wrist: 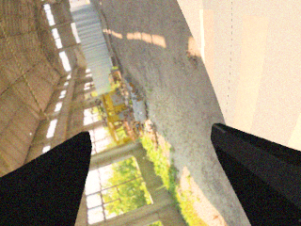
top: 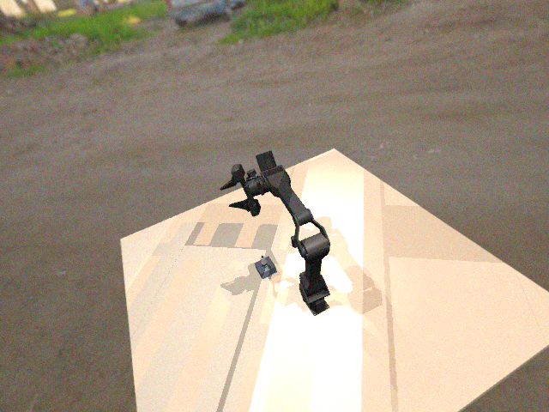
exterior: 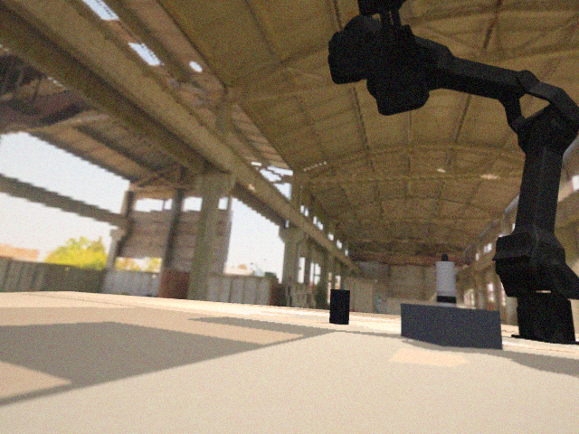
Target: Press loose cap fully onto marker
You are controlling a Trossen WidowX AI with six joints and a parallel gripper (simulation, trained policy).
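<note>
Right now the dark cap is 330 mm below my gripper tip, 210 mm to the right of it and 40 mm behind it. From my gripper tip the other things lie so: grey holder block (340 mm below, 90 mm behind, 50 mm to the right).
</note>
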